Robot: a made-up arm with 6 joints. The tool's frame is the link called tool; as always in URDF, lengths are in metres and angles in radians. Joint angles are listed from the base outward. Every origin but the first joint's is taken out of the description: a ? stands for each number. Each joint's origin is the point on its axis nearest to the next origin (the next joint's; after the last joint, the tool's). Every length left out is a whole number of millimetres.
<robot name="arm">
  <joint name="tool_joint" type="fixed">
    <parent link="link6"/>
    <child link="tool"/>
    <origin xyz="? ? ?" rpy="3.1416 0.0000 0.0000"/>
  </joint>
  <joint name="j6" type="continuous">
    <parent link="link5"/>
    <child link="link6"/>
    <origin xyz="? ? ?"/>
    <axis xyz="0 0 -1"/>
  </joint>
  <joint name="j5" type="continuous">
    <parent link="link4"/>
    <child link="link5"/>
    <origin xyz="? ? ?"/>
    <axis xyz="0 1 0"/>
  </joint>
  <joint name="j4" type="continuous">
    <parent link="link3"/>
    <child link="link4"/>
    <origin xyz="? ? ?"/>
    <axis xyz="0 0 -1"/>
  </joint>
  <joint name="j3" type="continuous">
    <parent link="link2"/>
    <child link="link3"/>
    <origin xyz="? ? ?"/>
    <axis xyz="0 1 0"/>
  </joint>
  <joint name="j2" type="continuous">
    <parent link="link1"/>
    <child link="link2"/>
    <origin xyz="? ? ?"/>
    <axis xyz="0 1 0"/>
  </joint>
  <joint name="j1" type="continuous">
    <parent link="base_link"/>
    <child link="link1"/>
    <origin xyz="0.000 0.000 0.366"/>
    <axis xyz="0 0 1"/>
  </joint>
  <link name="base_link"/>
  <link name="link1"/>
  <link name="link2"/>
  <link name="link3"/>
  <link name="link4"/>
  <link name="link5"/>
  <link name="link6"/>
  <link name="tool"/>
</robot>
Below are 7 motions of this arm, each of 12 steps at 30 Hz.
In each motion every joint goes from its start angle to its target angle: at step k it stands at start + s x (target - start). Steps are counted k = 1, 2, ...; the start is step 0. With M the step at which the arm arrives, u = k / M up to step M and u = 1 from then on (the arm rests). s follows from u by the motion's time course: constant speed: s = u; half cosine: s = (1 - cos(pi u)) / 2; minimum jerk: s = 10 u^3 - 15 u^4 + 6 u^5.
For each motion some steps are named. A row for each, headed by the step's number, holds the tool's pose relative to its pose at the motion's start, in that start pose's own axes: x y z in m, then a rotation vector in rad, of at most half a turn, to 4 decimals.
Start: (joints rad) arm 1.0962 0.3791 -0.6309 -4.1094 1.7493 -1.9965
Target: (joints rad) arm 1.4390 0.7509 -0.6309 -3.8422 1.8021 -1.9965
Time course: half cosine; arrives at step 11
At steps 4, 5, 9, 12:
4: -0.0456 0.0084 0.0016 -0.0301 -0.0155 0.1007
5: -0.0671 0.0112 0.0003 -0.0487 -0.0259 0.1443
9: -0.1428 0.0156 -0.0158 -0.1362 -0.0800 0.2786
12: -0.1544 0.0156 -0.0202 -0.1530 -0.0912 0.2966

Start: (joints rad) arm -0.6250 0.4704 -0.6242 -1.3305 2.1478 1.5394
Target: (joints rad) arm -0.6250 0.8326 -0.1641 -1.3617 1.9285 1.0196
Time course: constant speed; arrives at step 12
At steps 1, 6, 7, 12:
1: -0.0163 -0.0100 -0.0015 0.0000 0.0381 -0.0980
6: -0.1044 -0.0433 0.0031 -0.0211 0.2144 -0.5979
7: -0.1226 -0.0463 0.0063 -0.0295 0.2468 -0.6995
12: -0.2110 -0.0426 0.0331 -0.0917 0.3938 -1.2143

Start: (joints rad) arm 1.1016 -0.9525 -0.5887 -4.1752 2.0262 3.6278
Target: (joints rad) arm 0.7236 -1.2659 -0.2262 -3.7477 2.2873 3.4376
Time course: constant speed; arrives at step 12
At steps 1, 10, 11, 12:
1: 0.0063 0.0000 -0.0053 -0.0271 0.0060 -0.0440
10: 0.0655 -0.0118 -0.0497 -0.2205 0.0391 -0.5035
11: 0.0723 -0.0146 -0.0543 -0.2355 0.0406 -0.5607
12: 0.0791 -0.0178 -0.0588 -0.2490 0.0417 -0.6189

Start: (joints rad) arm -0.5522 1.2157 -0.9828 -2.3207 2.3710 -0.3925
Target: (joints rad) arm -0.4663 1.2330 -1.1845 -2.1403 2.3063 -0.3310
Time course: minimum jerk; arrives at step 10
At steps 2, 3, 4, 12:
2: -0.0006 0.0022 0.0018 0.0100 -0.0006 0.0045
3: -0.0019 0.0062 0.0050 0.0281 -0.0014 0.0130
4: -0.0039 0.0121 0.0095 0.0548 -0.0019 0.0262
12: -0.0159 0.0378 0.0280 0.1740 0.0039 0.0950

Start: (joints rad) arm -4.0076 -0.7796 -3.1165 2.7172 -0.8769 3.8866
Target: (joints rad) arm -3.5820 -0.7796 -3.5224 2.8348 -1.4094 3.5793
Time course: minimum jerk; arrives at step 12
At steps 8, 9, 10, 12:
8: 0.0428 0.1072 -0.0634 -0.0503 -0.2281 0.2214
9: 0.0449 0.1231 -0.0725 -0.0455 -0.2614 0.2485
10: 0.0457 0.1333 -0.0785 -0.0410 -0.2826 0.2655
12: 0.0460 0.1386 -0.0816 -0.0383 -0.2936 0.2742

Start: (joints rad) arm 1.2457 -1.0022 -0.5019 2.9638 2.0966 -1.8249
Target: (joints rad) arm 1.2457 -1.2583 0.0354 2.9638 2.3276 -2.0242
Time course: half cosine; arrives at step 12
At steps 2, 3, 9, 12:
2: -0.0003 -0.0050 -0.0069 -0.0034 0.0008 -0.0105
3: -0.0007 -0.0110 -0.0152 -0.0075 0.0018 -0.0230
9: -0.0028 -0.0690 -0.0894 -0.0451 0.0103 -0.1357
12: -0.0030 -0.0819 -0.1048 -0.0533 0.0120 -0.1595

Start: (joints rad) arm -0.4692 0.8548 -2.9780 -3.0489 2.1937 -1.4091
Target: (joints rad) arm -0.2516 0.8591 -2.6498 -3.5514 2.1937 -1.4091
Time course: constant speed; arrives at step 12
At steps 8, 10, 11, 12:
8: -0.0962 -0.0097 -0.0811 -0.2302 -0.0980 0.2783
10: -0.1232 -0.0177 -0.0989 -0.2790 -0.1185 0.3607
11: -0.1370 -0.0226 -0.1073 -0.3018 -0.1283 0.4037
12: -0.1510 -0.0281 -0.1153 -0.3235 -0.1376 0.4477

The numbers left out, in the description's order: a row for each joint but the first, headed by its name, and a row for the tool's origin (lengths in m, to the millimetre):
tool: 0.000 0.000 0.000
j6: 0.078 0.000 -0.099
j5: 0.000 0.000 0.000
j4: 0.068 0.000 -0.302
j3: 0.038 0.000 0.203
j2: 0.000 0.000 0.000

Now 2 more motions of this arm.
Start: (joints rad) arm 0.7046 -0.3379 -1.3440 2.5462 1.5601 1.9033
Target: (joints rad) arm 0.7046 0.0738 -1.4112 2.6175 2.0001 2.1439
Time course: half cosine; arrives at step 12
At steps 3, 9, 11, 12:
3: 0.0047 -0.0157 -0.0107 -0.0249 -0.0026 0.0631
9: 0.0327 -0.0811 -0.0729 -0.1518 -0.0258 0.3490
11: 0.0388 -0.0909 -0.0861 -0.1763 -0.0313 0.3975
12: 0.0397 -0.0922 -0.0878 -0.1796 -0.0321 0.4038

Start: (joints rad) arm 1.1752 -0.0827 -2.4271 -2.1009 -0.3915 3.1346
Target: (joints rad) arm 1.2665 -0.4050 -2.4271 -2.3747 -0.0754 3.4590
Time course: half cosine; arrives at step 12
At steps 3, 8, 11, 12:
3: 0.0126 -0.0200 -0.0070 0.0319 0.0639 0.0044
8: 0.0681 -0.1021 -0.0513 0.2075 0.3295 0.0423
11: 0.0904 -0.1328 -0.0756 0.2936 0.4302 0.0638
12: 0.0921 -0.1350 -0.0775 0.3003 0.4375 0.0655

